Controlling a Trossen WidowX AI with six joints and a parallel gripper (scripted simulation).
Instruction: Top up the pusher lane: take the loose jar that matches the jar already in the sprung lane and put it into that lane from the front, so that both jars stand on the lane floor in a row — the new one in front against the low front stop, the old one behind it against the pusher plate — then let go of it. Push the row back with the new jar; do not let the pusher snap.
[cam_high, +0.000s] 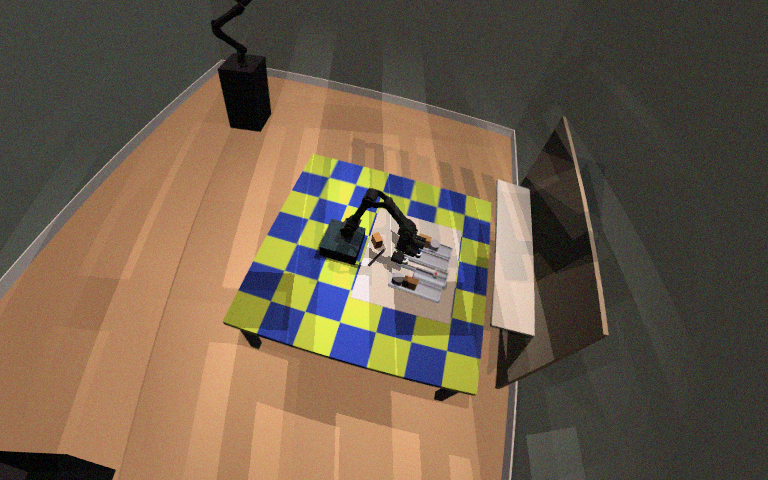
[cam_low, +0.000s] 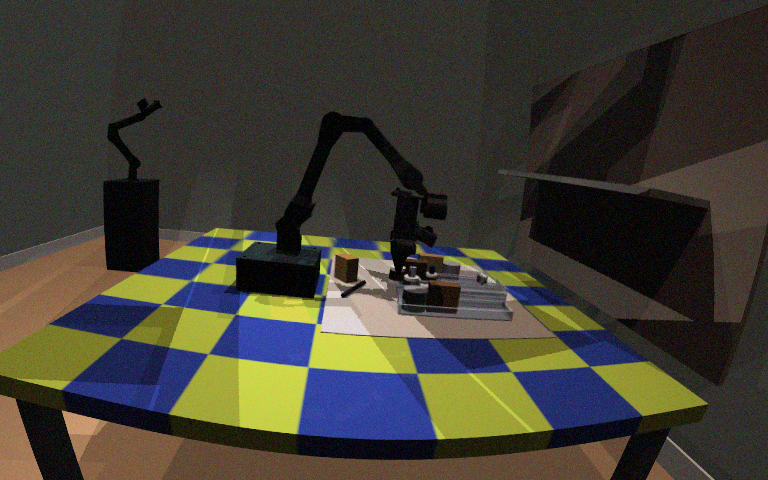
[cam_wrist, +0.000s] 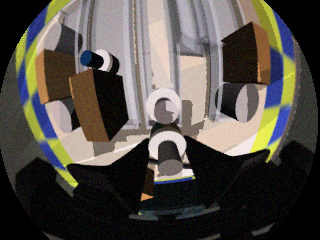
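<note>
Now: gripper tip 120 mm past the black pen and 50 mm above it.
</note>
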